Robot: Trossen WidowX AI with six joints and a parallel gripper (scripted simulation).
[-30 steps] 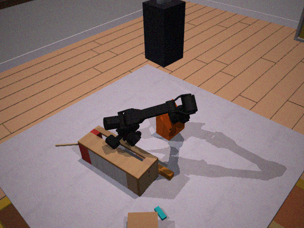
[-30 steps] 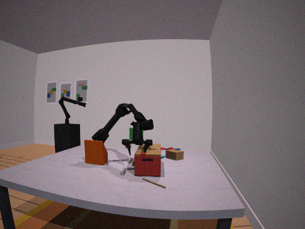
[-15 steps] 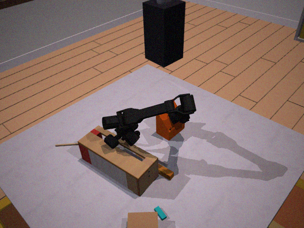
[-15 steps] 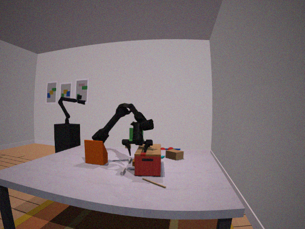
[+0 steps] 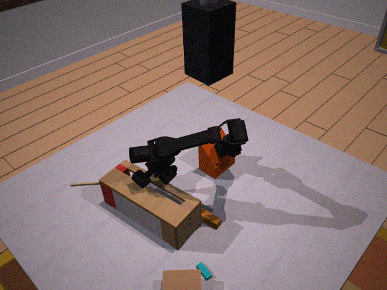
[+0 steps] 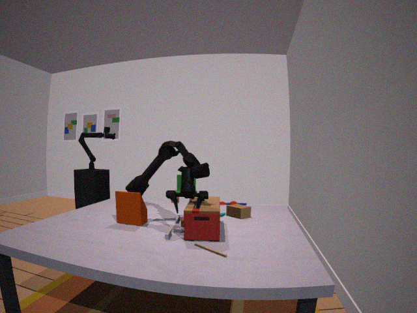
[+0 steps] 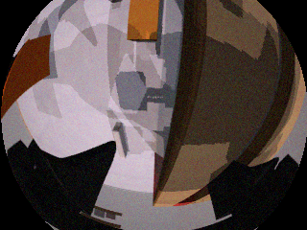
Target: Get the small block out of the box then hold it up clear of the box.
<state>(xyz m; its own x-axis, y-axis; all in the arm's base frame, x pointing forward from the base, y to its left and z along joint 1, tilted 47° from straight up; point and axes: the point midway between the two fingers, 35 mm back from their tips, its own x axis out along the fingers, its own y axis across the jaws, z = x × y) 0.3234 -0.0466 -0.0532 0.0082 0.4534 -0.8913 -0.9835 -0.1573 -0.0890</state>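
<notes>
Now: the tan block 6 cm ahead of my gripper tip and 1 cm to the right of it. The rest, counted from my gripper tip: wooden box 2 cm ahead, 6 cm to the left, 3 cm below; then orange bar 6 cm behind, 19 cm to the left, 7 cm below; then thin wooden stick 15 cm ahead, 23 cm to the right, 8 cm below.
</notes>
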